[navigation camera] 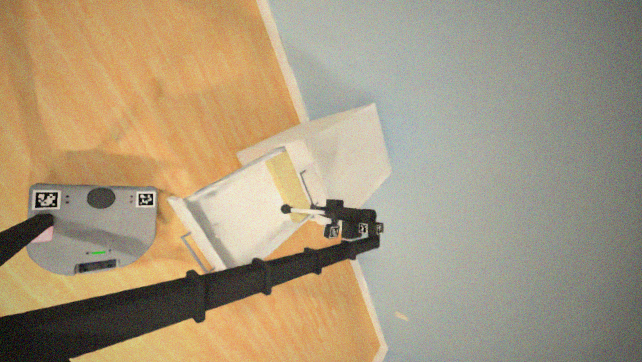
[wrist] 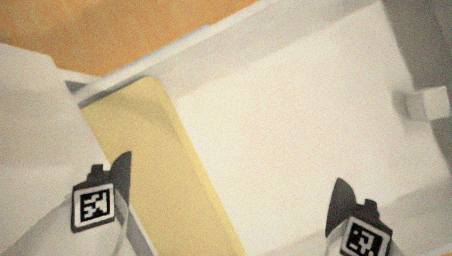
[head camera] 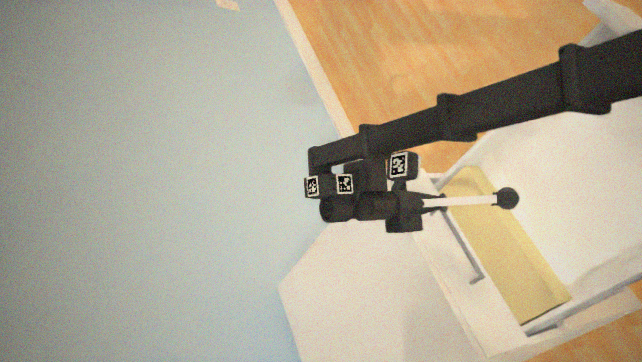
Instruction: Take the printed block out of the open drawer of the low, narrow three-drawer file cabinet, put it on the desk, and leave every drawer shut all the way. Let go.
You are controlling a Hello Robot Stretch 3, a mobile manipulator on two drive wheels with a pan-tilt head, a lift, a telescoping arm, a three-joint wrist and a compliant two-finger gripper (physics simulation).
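Note:
The open drawer [head camera: 600, 287] [navigation camera: 181, 212] [wrist: 210, 65] juts from the pale cabinet [head camera: 350, 280] [navigation camera: 350, 155] [wrist: 30, 110]. A small pale block [wrist: 429, 103] sits near its front wall in the wrist view. A yellow slab [head camera: 510, 250] [navigation camera: 286, 180] [wrist: 155, 165] lies across the drawer's rear end; no printing is readable on either. My gripper [head camera: 474, 200] [navigation camera: 300, 209] [wrist: 232, 184] is open above the rear of the drawer, one finger over the slab's rear side and the other over the drawer floor. Nothing is held. The upper drawer's handle [head camera: 465, 250] [navigation camera: 306, 185] is close against the cabinet. The desk does not show.
My black arm [head camera: 520, 100] [navigation camera: 150, 295] runs beside the open drawer. My grey base [navigation camera: 110, 230] stands on the wooden floor [head camera: 400, 60] [navigation camera: 175, 60] close to the drawer's front. A blue-grey wall [head camera: 150, 175] [navigation camera: 500, 175] with a pale skirting rises behind the cabinet.

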